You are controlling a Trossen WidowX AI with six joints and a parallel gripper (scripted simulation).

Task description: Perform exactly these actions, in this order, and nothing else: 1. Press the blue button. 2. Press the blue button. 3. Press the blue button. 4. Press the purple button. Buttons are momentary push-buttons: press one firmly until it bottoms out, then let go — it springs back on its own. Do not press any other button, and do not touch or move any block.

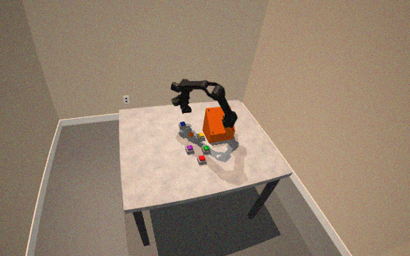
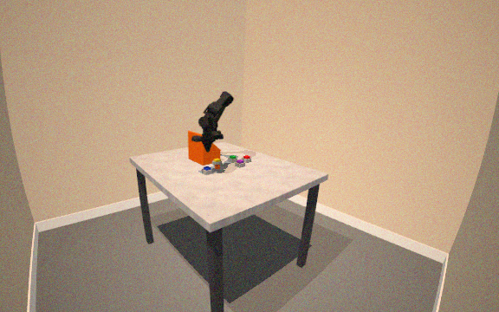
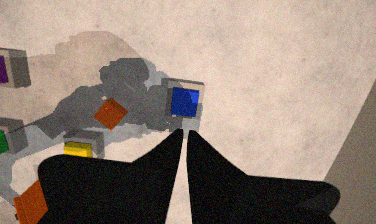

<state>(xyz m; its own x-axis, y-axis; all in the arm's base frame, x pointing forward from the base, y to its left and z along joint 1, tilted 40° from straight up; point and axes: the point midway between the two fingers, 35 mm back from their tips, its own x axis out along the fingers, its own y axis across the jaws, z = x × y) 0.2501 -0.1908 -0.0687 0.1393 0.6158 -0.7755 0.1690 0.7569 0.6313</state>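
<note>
My gripper tip is 5 cm short of the purple button, 24 cm to the right of it and 10 cm above it. The rest, counted from my gripper tip: yellow button 8 cm behind, 16 cm to the left, 10 cm below; then blue button 1 cm behind, 10 cm below; then orange block 3 cm behind, 11 cm to the left, 12 cm below.
</note>
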